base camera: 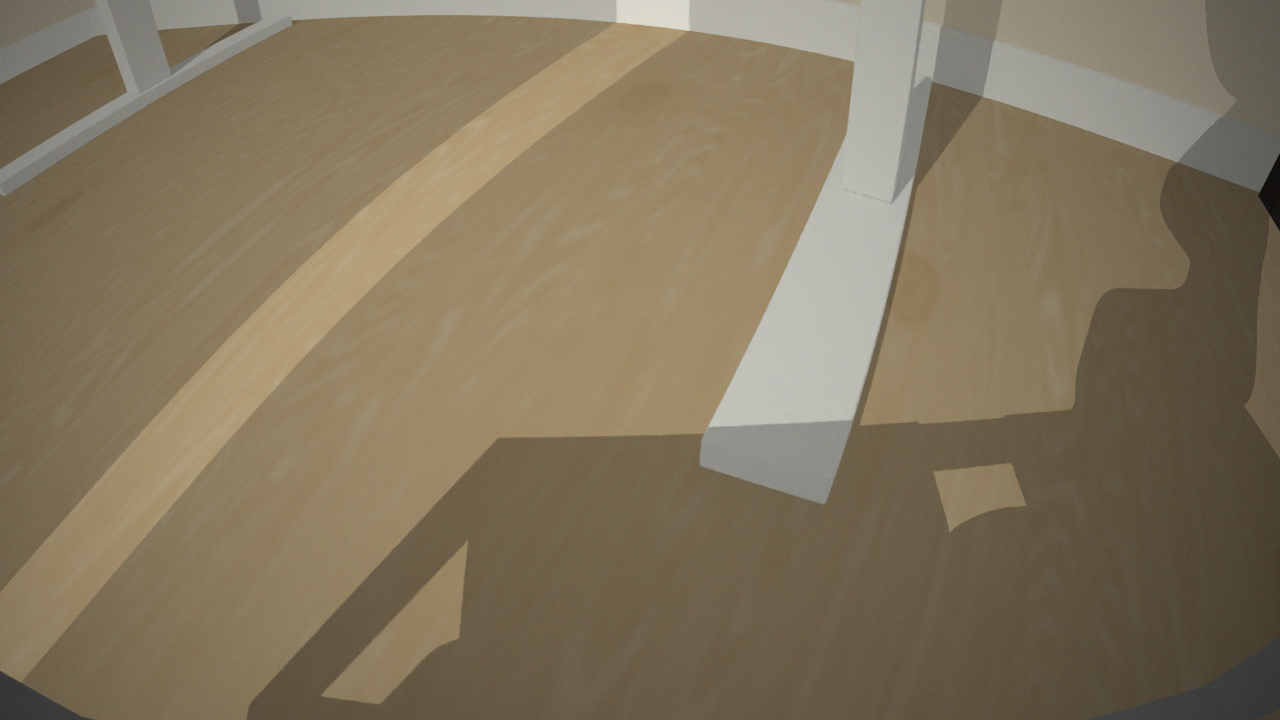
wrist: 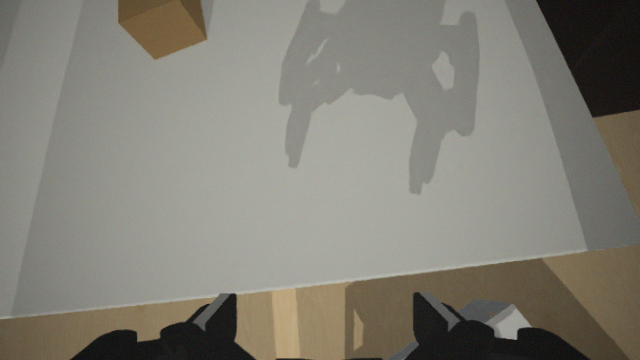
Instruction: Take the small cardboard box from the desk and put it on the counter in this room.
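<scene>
The small cardboard box (wrist: 160,27) is brown and stands on the white desk top (wrist: 225,200), at the top left of the wrist view, where the view's upper edge cuts it off. My gripper (wrist: 325,313) is open, with nothing between its fingers. Its fingertips show at the bottom of the wrist view, just past the desk's edge and over the floor, well apart from the box. The counter cannot be made out in either view.
A white desk leg and its foot (base camera: 805,295) stand on the wooden floor in the base view. Another white leg with a foot bar (base camera: 143,98) is at the upper left. A white baseboard (base camera: 1074,98) runs along the wall. A dark object (wrist: 595,50) lies beyond the desk's right edge.
</scene>
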